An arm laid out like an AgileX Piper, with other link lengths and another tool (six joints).
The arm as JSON. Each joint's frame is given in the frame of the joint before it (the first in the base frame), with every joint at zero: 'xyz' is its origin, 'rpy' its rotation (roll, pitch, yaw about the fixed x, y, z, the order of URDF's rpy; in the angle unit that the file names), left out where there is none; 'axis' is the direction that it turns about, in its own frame. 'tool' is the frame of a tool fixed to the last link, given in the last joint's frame.
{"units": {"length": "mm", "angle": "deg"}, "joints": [
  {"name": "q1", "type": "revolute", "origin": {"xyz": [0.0, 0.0, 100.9], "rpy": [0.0, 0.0, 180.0]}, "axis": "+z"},
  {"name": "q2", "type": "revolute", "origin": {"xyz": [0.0, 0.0, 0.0], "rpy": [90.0, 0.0, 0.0]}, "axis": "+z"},
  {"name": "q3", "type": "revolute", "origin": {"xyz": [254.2, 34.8, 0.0], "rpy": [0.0, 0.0, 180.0]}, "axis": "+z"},
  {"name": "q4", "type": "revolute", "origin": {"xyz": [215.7, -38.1, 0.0], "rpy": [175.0, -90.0, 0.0]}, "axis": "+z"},
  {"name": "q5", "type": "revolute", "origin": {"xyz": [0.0, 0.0, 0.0], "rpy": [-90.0, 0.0, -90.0]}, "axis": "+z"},
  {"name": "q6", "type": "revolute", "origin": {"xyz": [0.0, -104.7, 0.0], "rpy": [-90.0, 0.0, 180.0]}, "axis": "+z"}
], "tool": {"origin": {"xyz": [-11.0, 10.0, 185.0], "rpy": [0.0, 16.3, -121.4]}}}
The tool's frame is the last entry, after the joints.
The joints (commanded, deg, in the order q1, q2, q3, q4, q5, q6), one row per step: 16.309 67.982 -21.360 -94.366 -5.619 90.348; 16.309 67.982 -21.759 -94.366 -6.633 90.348; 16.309 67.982 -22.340 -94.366 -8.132 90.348; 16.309 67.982 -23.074 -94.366 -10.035 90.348; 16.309 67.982 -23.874 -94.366 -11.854 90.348; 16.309 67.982 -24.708 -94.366 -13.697 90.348; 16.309 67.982 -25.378 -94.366 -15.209 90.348; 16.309 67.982 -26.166 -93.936 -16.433 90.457; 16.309 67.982 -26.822 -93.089 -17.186 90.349; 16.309 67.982 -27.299 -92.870 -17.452 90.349; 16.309 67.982 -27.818 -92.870 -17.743 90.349; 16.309 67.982 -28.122 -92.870 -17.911 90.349; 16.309 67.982 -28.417 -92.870 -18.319 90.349; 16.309 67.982 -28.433 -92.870 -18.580 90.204; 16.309 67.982 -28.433 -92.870 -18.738 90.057
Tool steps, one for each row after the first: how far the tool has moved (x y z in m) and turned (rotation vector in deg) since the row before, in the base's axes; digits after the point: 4 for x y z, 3 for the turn. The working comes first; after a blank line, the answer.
Tool pose at each row, in the base's axes (x y z in m, rotation vector in deg; the steps are taken from these numbers as rounded here): 0.3029 0.1070 0.0176 38.712 146.349 50.015; 0.3032 0.1124 0.0202 37.929 146.458 51.254; 0.3034 0.1203 0.0241 36.751 146.613 53.071; 0.3034 0.1302 0.0294 35.216 146.787 55.359; 0.3036 0.1397 0.0352 33.653 146.835 57.568; 0.3036 0.1492 0.0415 32.011 146.835 59.790; 0.3034 0.1569 0.0467 30.638 146.827 61.588; 0.3045 0.1636 0.0532 29.957 146.362 63.545; 0.3064 0.1682 0.0591 29.827 145.664 65.172; 0.3082 0.1701 0.0628 29.588 145.214 65.791; 0.3099 0.1721 0.0667 29.071 144.836 66.264; 0.3109 0.1733 0.0690 28.768 144.613 66.536; 0.3112 0.1754 0.0713 28.300 144.486 67.044; 0.3106 0.1765 0.0716 27.931 144.590 67.211; 0.3103 0.1772 0.0717 27.642 144.670 67.269

0.0003 0.0054 0.0026 0.733 -0.121 0.758; 0.0002 0.0079 0.0039 1.071 -0.173 1.129; 0.0000 0.0099 0.0053 1.343 -0.221 1.448; 0.0002 0.0095 0.0058 1.293 -0.311 1.399; 0.0000 0.0095 0.0063 1.297 -0.343 1.435; -0.0002 0.0077 0.0052 1.046 -0.272 1.189; 0.0011 0.0067 0.0065 1.304 -0.316 0.646; 0.0019 0.0046 0.0059 1.184 -0.322 0.164; 0.0018 0.0019 0.0037 0.450 -0.351 0.087; 0.0017 0.0020 0.0039 0.303 -0.436 0.237; 0.0010 0.0012 0.0023 0.175 -0.257 0.138; 0.0003 0.0021 0.0023 0.300 -0.198 0.335; -0.0006 0.0011 0.0003 0.048 -0.036 0.295; -0.0003 0.0007 0.0001 -0.012 -0.044 0.211
